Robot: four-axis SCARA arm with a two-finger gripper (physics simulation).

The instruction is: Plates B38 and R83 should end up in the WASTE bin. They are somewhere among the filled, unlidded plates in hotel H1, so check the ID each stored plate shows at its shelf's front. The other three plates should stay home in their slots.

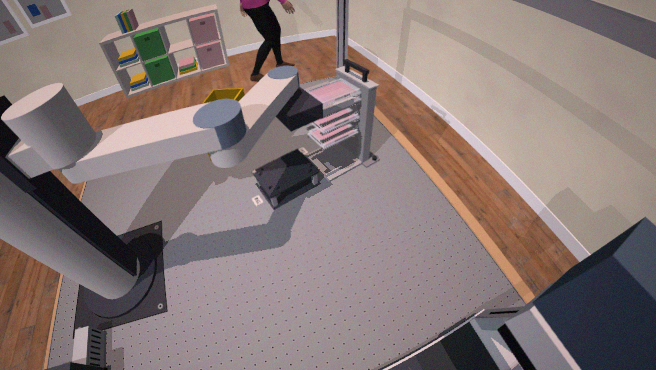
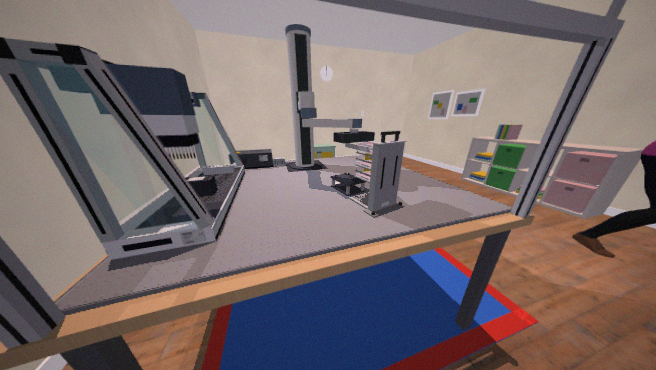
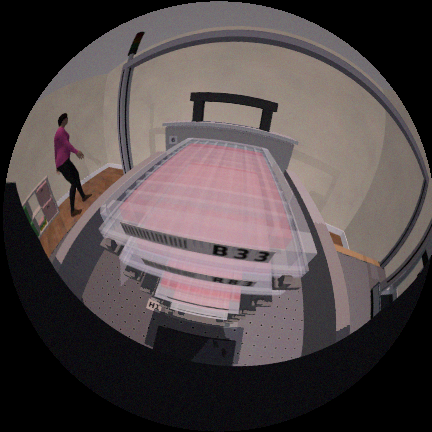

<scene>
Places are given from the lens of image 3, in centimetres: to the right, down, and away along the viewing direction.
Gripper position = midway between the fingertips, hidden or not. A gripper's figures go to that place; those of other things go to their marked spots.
gripper [image 3: 222,167]: 0, -4, 11
black handle [image 3: 205,96]: -1, -12, 11
</scene>
